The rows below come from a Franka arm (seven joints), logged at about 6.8 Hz.
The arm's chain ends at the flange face. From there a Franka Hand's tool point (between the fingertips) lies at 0.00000 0.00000 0.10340 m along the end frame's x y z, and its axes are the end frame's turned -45 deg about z.
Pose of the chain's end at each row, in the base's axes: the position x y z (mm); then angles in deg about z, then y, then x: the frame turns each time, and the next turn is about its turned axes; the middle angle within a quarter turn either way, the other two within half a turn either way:
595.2 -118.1 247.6 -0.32 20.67 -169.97
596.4 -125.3 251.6 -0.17 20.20 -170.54
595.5 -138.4 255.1 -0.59 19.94 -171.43
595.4 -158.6 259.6 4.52 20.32 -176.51
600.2 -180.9 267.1 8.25 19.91 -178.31
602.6 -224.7 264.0 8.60 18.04 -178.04
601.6 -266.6 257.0 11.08 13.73 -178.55
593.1 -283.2 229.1 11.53 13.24 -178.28
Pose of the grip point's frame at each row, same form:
559.4 -99.9 152.3 44.32 7.72 -158.40
561.2 -108.2 155.9 44.57 7.76 -159.11
560.8 -122.6 159.0 44.35 8.17 -159.90
559.2 -155.1 162.8 50.67 11.84 -163.01
564.9 -182.9 169.9 54.70 12.78 -164.51
570.4 -226.0 165.7 54.71 11.30 -165.71
577.0 -268.7 156.6 56.72 8.65 -169.20
569.3 -284.9 128.5 57.09 8.12 -169.37

